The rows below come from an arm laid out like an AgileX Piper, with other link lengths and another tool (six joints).
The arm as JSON. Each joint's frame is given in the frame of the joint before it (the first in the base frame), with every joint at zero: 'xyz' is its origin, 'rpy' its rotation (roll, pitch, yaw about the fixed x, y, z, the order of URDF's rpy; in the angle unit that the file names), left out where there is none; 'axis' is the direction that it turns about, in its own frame. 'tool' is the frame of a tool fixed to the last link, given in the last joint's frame.
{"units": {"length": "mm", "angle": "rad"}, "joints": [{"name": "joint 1", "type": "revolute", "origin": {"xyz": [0.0, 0.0, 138.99]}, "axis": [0.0, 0.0, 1.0]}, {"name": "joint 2", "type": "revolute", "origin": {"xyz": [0.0, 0.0, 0.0]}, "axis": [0.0, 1.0, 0.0]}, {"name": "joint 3", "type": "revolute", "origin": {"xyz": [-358.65, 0.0, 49.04]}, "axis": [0.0, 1.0, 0.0]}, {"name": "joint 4", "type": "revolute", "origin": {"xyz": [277.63, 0.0, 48.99]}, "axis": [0.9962, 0.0, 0.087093]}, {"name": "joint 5", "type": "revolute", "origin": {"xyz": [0.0, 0.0, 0.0]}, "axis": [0.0, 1.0, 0.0]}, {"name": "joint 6", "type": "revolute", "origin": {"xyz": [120.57, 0.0, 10.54]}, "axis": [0.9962, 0.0, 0.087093]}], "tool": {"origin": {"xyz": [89.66, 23.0, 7.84], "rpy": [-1.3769, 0.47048, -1.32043]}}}
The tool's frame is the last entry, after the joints.
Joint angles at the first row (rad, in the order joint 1, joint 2, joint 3, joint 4, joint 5, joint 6):
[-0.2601, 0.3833, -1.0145, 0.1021, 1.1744, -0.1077]
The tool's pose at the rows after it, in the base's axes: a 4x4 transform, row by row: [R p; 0 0 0 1], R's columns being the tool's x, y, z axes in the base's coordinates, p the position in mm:
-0.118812 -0.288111 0.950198 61.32; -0.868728 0.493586 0.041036 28.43; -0.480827 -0.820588 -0.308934 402.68; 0 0 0 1
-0.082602 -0.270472 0.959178 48.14; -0.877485 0.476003 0.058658 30.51; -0.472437 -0.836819 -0.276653 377.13; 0 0 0 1
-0.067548 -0.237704 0.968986 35.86; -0.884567 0.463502 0.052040 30.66; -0.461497 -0.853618 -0.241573 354.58; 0 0 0 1
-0.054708 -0.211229 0.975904 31.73; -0.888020 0.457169 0.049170 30.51; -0.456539 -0.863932 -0.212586 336.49; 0 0 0 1
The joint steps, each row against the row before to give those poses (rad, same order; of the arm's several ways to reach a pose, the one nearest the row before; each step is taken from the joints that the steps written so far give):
[0.0387, -0.1125, 0.1117, -0.0056, -0.0504, 0.0000]
[0.0312, -0.1022, 0.0902, -0.0103, -0.0247, 0.0000]
[0.0062, -0.1008, 0.0726, -0.0122, -0.0113, 0.0000]
[0.0031, -0.0722, 0.0638, -0.0045, -0.0229, 0.0000]

